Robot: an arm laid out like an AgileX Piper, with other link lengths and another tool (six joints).
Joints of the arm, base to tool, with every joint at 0 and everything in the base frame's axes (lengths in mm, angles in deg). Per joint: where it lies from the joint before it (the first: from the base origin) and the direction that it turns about. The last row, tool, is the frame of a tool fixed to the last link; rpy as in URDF.
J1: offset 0 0 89.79 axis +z
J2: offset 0 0 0 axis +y
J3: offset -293.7 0 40.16 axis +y
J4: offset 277.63 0 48.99 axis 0.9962 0 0.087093
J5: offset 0 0 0 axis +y
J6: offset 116.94 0 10.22 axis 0.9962 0 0.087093
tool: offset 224.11 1 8.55 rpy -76.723 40.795 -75.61
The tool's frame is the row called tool.
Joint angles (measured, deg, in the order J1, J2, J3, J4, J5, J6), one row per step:
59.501 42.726 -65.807 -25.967 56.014 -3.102
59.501 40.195 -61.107 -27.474 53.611 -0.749
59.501 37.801 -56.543 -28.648 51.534 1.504
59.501 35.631 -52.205 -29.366 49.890 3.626
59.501 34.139 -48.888 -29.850 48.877 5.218
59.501 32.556 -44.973 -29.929 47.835 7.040
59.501 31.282 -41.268 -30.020 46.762 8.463
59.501 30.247 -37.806 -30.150 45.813 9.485
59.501 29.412 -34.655 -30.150 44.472 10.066
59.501 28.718 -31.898 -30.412 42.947 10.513
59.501 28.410 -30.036 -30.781 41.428 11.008
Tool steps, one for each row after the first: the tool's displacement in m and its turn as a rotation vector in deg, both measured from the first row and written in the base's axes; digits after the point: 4 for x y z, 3 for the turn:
0.0006 -0.0045 -0.0138 0.804 -0.294 -0.636
-0.0002 -0.0082 -0.0300 1.455 -0.178 -1.103
-0.0022 -0.0111 -0.0490 1.923 0.498 -1.461
-0.0039 -0.0135 -0.0661 1.976 1.282 -1.794
-0.0072 -0.0154 -0.0893 1.961 2.764 -2.086
-0.0104 -0.0167 -0.1124 1.575 4.064 -2.228
-0.0132 -0.0185 -0.1351 0.793 5.191 -2.293
-0.0164 -0.0182 -0.1547 0.114 5.955 -1.936
-0.0186 -0.0174 -0.1701 -0.435 6.228 -1.458
-0.0196 -0.0151 -0.1791 -0.561 6.209 -0.981

